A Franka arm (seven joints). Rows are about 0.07 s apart.
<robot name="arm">
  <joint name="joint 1" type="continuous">
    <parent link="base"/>
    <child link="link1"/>
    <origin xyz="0 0 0.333" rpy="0 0 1.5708"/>
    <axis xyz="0 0 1"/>
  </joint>
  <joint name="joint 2" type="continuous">
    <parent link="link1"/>
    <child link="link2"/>
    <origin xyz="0 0 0" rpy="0 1.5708 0"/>
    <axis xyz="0 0 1"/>
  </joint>
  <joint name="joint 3" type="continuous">
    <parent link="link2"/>
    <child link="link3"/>
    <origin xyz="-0.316 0 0" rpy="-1.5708 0 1.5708"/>
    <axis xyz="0 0 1"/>
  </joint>
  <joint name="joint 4" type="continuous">
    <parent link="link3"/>
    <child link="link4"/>
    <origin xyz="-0.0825 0 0" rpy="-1.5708 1.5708 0"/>
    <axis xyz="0 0 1"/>
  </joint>
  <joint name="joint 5" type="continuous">
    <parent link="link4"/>
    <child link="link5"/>
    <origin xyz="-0.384 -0.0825 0" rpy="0 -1.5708 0"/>
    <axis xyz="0 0 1"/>
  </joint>
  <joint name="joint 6" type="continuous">
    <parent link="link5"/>
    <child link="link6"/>
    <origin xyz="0 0 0" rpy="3.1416 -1.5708 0"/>
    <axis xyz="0 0 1"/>
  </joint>
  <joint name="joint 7" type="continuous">
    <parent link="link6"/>
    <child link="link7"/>
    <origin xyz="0 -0.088 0" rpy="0 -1.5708 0"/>
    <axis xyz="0 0 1"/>
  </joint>
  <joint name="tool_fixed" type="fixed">
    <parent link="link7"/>
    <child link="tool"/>
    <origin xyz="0 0 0.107" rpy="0 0 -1.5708"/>
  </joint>
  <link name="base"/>
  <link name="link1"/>
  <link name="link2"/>
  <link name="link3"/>
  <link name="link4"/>
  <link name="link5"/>
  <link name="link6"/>
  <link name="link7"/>
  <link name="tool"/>
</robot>
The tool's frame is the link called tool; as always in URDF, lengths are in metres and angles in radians. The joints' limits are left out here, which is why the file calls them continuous.
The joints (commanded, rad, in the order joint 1, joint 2, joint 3, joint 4, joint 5, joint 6, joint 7), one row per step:
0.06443 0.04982 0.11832 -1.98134 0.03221 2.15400 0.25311
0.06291 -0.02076 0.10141 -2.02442 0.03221 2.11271 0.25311
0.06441 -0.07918 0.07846 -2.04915 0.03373 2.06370 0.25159
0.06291 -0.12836 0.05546 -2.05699 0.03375 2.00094 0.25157
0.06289 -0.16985 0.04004 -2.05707 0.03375 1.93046 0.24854
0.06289 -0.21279 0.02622 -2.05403 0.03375 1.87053 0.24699
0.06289 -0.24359 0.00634 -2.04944 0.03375 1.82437 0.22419
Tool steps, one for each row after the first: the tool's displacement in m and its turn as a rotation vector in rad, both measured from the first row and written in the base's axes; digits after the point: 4 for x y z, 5 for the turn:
-0.0190 -0.0127 0.0150 -0.00975 0.01273 -0.01708
-0.0346 -0.0262 0.0303 -0.01429 0.02766 -0.03640
-0.0480 -0.0408 0.0467 -0.01723 0.04893 -0.05916
-0.0614 -0.0500 0.0615 -0.02007 0.07779 -0.06946
-0.0746 -0.0582 0.0792 -0.01972 0.09183 -0.07974
-0.0844 -0.0692 0.0924 -0.01730 0.10219 -0.07472

